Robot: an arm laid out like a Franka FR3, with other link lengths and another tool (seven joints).
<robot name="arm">
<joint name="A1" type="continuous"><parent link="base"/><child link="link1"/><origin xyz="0 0 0.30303" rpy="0 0 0"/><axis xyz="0 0 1"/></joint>
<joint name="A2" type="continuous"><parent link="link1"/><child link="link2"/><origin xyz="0 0 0" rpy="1.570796 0 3.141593"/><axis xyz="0 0 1"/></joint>
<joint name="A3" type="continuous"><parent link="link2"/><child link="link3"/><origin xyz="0 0.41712 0" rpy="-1.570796 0 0"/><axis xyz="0 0 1"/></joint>
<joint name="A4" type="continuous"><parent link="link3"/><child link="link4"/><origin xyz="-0.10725 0 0" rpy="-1.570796 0 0"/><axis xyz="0 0 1"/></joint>
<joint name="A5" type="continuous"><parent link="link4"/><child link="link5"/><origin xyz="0.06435 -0.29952 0" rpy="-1.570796 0 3.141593"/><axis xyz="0 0 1"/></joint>
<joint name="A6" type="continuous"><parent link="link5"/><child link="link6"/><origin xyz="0 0 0" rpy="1.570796 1.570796 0"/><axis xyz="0 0 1"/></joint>
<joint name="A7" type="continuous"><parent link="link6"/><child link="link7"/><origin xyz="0 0.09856 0" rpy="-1.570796 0 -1.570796"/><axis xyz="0 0 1"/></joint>
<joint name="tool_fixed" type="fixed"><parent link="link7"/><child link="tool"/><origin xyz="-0.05 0.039 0.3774" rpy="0.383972 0 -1.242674"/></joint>
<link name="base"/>
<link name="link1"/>
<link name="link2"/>
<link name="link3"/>
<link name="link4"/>
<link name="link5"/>
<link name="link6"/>
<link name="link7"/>
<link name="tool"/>
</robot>
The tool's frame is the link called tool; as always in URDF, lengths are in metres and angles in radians. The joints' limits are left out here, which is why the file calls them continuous.
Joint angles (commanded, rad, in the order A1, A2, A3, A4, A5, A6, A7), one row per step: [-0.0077 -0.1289 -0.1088 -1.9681 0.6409 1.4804 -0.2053]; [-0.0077 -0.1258 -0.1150 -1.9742 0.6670 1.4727 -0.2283]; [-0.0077 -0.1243 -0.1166 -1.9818 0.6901 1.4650 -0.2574]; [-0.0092 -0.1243 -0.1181 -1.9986 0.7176 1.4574 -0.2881]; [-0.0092 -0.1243 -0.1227 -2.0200 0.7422 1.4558 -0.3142]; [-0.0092 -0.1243 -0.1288 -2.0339 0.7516 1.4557 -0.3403]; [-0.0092 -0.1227 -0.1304 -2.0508 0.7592 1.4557 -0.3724]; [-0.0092 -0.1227 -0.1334 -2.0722 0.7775 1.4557 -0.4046]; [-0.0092 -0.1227 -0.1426 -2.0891 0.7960 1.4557 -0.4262]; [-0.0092 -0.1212 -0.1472 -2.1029 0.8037 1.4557 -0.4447]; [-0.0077 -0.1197 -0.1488 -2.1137 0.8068 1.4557 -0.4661]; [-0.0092 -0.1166 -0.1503 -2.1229 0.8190 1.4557 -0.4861]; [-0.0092 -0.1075 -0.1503 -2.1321 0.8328 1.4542 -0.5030]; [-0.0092 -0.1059 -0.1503 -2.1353 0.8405 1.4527 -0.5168]
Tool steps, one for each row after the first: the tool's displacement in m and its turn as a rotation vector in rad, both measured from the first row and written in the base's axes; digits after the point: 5 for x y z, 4 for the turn. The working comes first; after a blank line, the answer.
Tool pose at each row, in the base's axes (x y z in m, rotation vector in rad; the steps are taken from these numbers as rounded here): [0.41346 0.22328 0.41641 -1.4586 2.2297 0.5499]; [0.41229 0.22940 0.42148 -1.4514 2.2027 0.5850]; [0.40906 0.23672 0.42631 -1.4555 2.1673 0.6170]; [0.40386 0.24474 0.43043 -1.4533 2.1333 0.6580]; [0.40004 0.25050 0.43222 -1.4428 2.1092 0.6935]; [0.39761 0.25147 0.43205 -1.4426 2.0884 0.7084]; [0.39297 0.25411 0.43002 -1.4519 2.0628 0.7262]; [0.38868 0.25867 0.43060 -1.4484 2.0341 0.7526]; [0.38795 0.26018 0.43244 -1.4306 2.0170 0.7734]; [0.38569 0.26101 0.43119 -1.4262 2.0054 0.7878]; [0.38233 0.26256 0.42952 -1.4331 1.9886 0.7976]; [0.38199 0.26466 0.43036 -1.4271 1.9708 0.8105]; [0.38156 0.26825 0.42945 -1.4205 1.9584 0.8324]; [0.38107 0.27027 0.43110 -1.4201 1.9428 0.8393]

[-0.00117 0.00612 0.00507 0.0337 -0.0027 0.0082]; [-0.00440 0.01344 0.00990 0.0657 -0.0099 0.0256]; [-0.00960 0.02146 0.01402 0.1037 -0.0120 0.0406]; [-0.01342 0.02722 0.01581 0.1373 -0.0115 0.0466]; [-0.01585 0.02819 0.01564 0.1552 -0.0175 0.0548]; [-0.02049 0.03083 0.01361 0.1730 -0.0229 0.0714]; [-0.02478 0.03539 0.01419 0.2017 -0.0281 0.0821]; [-0.02551 0.03690 0.01603 0.2279 -0.0316 0.0789]; [-0.02777 0.03773 0.01478 0.2424 -0.0319 0.0821]; [-0.03113 0.03928 0.01311 0.2528 -0.0359 0.0935]; [-0.03147 0.04138 0.01395 0.2707 -0.0415 0.0971]; [-0.03190 0.04497 0.01304 0.2900 -0.0379 0.1006]; [-0.03239 0.04699 0.01469 0.3016 -0.0442 0.1063]
